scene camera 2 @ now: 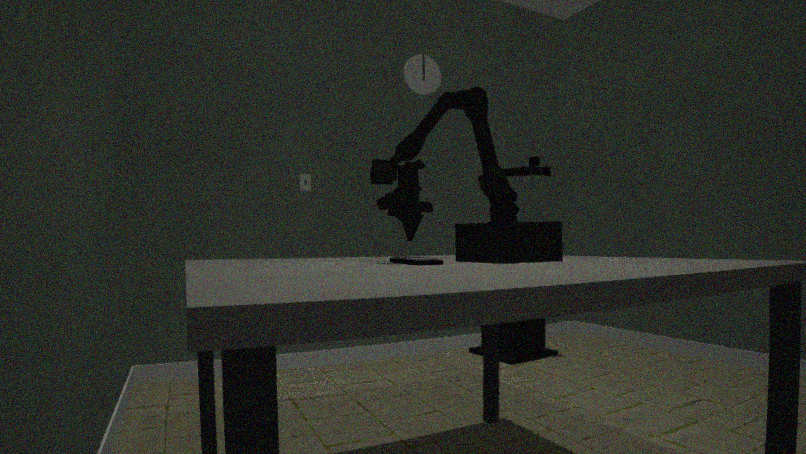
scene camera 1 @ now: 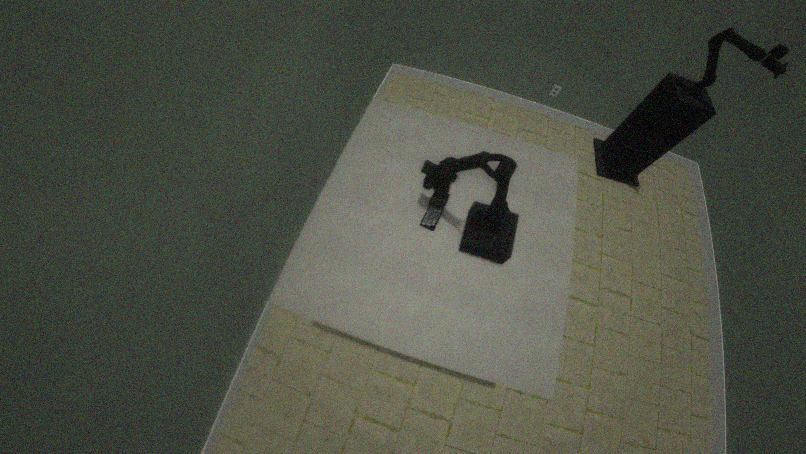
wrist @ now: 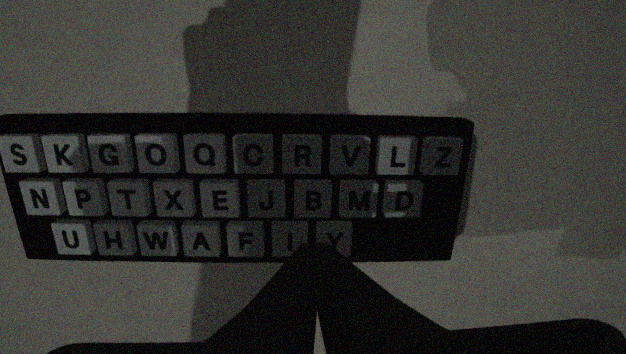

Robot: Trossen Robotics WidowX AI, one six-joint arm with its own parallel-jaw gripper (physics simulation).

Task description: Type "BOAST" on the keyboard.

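Where they show: gripper, between the fingertips: (scene camera 2: 410, 240) (scene camera 1: 439, 198) (wrist: 314, 255); arm's base, origin of its link: (scene camera 2: 502, 222) (scene camera 1: 495, 222).
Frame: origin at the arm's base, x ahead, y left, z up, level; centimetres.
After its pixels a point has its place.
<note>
The black keyboard (scene camera 1: 432, 217) {z -9.6, x 27.9, y 0.2 cm} (scene camera 2: 416, 261) {z -10.2, x 33.0, y 5.1 cm} (wrist: 400, 243) {z -10.0, x 23.4, y -12.3 cm} lies flat on the white table. In the wrist view its letter keys stand in three rows. The O key (wrist: 156, 154) {z -9.5, x 30.0, y -2.3 cm} and S key (wrist: 19, 154) {z -9.5, x 31.2, y 3.8 cm} are in the top row, the T key (wrist: 127, 199) {z -9.5, x 28.3, y -0.3 cm} and B key (wrist: 313, 200) {z -9.5, x 26.7, y -8.4 cm} in the middle row, and the A key (wrist: 201, 241) {z -9.5, x 25.7, y -3.0 cm} in the bottom row. My gripper (scene camera 2: 410, 239) {z -5.0, x 26.7, y -8.2 cm} (wrist: 314, 255) {z -5.0, x 26.7, y -8.2 cm} is shut and empty, pointing down above the keyboard. In the wrist view its tips overlap the lower parts of the I and Y keys. In scene camera 1 the arm hides the tips.
The arm's black base block (scene camera 1: 488, 232) {z -0.1, x 2.5, y 5.4 cm} (scene camera 2: 508, 242) {z -5.8, x 10.2, y 13.1 cm} stands on the table (scene camera 1: 417, 298) {z -11.1, x 26.2, y 39.1 cm} (scene camera 2: 338, 281) {z -11.1, x 67.2, y 38.5 cm} beside the keyboard. A second arm on a tall black pedestal (scene camera 1: 654, 129) stands beyond the table. Shadows of the arm fall across the keyboard and table.
</note>
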